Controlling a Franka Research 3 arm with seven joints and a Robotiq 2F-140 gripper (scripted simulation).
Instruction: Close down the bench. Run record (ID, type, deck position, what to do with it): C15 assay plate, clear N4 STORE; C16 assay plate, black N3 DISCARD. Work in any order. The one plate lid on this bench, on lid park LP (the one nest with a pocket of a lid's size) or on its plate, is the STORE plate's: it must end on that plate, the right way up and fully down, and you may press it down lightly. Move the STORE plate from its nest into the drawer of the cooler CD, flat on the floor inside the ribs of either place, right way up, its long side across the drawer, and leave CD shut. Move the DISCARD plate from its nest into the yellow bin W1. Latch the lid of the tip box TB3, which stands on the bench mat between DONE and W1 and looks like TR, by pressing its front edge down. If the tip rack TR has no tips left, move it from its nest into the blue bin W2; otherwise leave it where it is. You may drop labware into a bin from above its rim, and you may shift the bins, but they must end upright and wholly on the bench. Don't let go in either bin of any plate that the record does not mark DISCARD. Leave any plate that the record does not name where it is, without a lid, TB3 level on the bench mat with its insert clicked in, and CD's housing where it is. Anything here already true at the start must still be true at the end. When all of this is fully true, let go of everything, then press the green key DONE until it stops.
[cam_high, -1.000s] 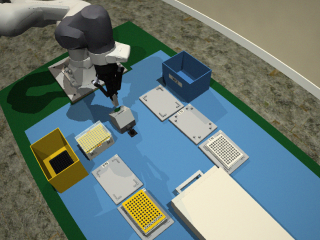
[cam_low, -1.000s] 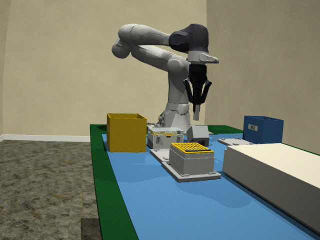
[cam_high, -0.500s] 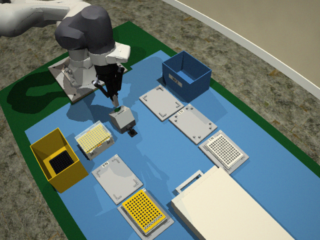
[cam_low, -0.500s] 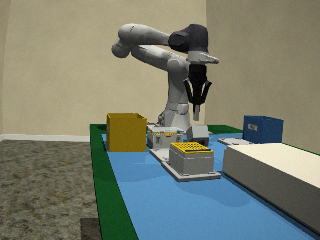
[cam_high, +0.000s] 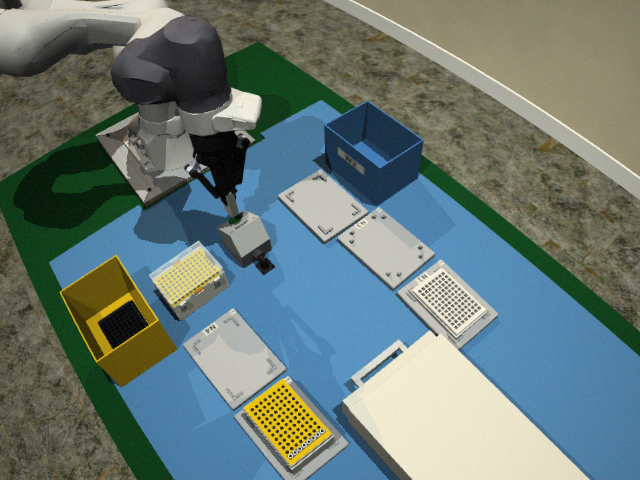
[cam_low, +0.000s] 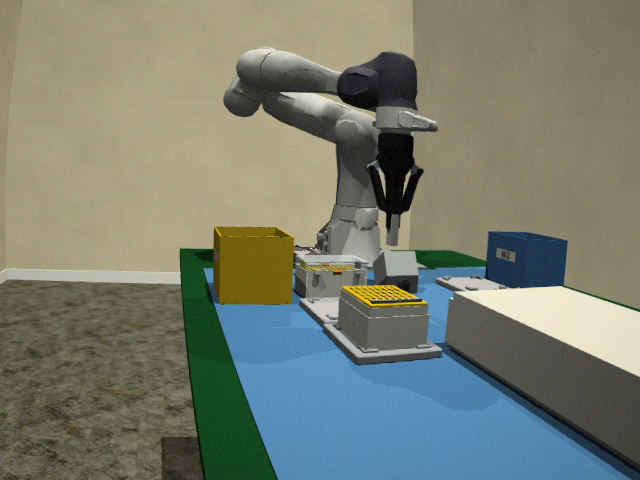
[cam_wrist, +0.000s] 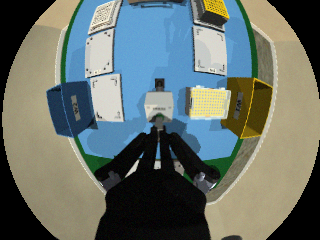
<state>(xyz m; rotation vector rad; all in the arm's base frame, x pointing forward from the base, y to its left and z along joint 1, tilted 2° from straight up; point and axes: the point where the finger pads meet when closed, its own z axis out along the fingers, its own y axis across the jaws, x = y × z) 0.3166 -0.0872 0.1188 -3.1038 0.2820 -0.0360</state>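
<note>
Now: hand 60 mm above the green DONE key. The rest, counted from my hand: nest N4: 200 mm to the right, 180 mm ahead, 120 mm below; then tip box TB3: 150 mm to the right, 80 mm below, 20 mm ahead; then lid park: 180 mm to the left, 120 mm below, 80 mm ahead.
</note>
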